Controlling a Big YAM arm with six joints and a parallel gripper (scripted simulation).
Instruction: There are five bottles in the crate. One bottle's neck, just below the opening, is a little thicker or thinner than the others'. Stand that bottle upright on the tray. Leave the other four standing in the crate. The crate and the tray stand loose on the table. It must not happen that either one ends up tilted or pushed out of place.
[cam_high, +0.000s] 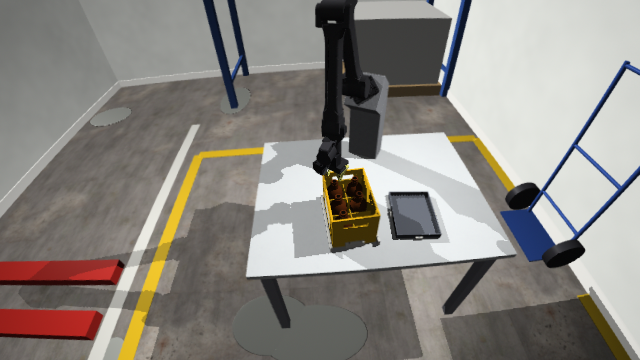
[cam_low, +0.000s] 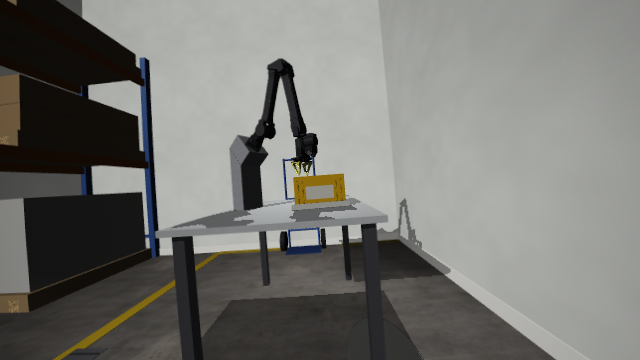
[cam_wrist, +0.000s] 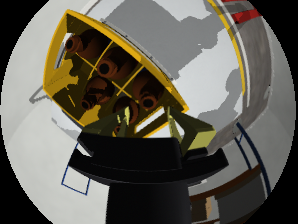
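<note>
My hand is 100 mm above the brown bottle, 90 mm to the right of it and 30 mm short of it. Also, from my hand: dark tray: 280 mm to the left, 220 mm ahead, 180 mm below; then crate: 110 mm below, 100 mm ahead, 20 mm to the left.
</note>
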